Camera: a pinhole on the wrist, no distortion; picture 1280 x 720 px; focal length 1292.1 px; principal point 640.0 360.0 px. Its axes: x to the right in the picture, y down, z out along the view. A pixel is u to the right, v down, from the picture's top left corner.
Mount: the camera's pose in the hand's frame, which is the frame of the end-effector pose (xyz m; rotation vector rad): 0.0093 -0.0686 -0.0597 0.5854 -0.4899 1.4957
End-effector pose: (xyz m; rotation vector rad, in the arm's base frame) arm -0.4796 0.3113 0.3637 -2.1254 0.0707 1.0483
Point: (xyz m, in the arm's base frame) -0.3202 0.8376 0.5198
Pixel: 96 79
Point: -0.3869 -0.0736 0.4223
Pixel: behind the camera
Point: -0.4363 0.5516 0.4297
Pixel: 531 221
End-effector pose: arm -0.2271 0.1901 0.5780 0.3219 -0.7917 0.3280
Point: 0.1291 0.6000 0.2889
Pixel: behind the camera
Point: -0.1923 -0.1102 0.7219
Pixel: 690 150
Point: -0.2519 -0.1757 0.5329
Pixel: outside the picture
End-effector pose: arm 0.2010 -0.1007 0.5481 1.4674 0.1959 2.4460
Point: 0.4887 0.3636 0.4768
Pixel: 176 564
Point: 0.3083 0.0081 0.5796
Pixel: 1222 421
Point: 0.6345 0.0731 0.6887
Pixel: 1229 528
